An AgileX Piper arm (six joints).
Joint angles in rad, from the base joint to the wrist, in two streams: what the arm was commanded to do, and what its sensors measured. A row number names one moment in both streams.
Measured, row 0:
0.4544, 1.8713, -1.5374, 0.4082, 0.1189, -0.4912
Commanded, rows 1 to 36:
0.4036, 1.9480, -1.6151, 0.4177, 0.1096, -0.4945
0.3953, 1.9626, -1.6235, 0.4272, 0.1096, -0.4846
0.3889, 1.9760, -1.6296, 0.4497, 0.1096, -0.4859
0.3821, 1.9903, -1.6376, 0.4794, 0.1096, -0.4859
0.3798, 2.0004, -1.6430, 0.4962, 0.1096, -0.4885
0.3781, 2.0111, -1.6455, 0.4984, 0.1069, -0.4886
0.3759, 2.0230, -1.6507, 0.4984, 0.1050, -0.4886
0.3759, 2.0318, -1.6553, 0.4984, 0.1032, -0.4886
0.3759, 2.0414, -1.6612, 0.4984, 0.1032, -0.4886
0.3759, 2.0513, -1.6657, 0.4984, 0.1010, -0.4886
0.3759, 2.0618, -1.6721, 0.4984, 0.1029, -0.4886
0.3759, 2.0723, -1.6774, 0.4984, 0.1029, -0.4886
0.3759, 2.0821, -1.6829, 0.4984, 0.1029, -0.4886
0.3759, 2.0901, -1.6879, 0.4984, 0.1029, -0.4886
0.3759, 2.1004, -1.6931, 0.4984, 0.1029, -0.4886
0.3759, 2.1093, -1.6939, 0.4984, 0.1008, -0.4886
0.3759, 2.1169, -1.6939, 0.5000, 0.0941, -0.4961
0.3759, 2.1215, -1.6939, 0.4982, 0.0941, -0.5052
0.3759, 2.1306, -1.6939, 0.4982, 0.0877, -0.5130
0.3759, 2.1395, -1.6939, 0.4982, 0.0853, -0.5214
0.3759, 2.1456, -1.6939, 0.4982, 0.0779, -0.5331
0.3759, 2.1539, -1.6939, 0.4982, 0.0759, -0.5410
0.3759, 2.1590, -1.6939, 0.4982, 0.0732, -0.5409
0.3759, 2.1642, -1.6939, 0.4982, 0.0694, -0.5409
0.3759, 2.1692, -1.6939, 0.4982, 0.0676, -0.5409
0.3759, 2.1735, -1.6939, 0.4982, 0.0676, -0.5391
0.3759, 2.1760, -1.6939, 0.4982, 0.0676, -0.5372
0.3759, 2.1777, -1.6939, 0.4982, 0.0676, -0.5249
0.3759, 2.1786, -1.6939, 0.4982, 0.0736, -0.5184
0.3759, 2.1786, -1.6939, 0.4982, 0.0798, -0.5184
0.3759, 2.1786, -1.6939, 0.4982, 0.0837, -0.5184
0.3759, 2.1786, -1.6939, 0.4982, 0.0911, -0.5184
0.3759, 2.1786, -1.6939, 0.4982, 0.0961, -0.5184
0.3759, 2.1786, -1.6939, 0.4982, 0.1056, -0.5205
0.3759, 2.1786, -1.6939, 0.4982, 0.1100, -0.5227
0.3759, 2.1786, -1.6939, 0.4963, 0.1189, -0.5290
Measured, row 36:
0.3798, 2.1831, -1.6861, 0.5018, 0.0927, -0.5206
